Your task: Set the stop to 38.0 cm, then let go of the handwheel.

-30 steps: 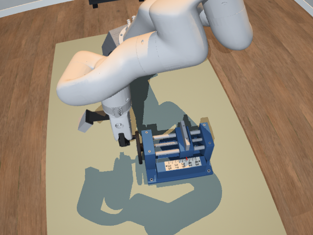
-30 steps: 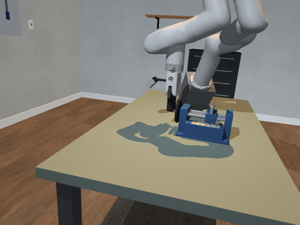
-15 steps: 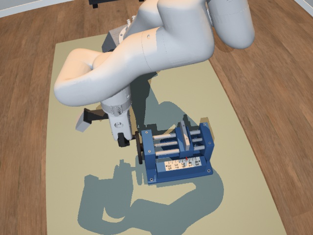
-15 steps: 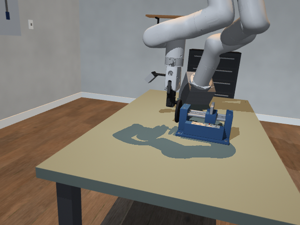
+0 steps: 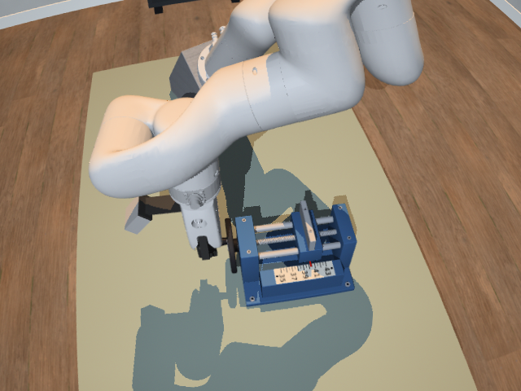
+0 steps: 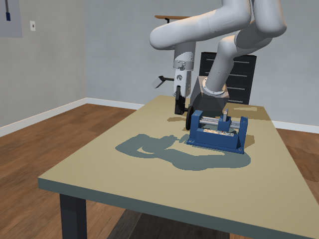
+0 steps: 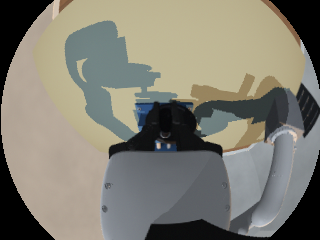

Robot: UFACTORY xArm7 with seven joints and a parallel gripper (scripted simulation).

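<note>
My hand is 20 mm to the right of the handwheel and 10 mm above it. Also, from my hand: stop plate (170 mm to the left, 30 mm ahead, 20 mm below).
</note>
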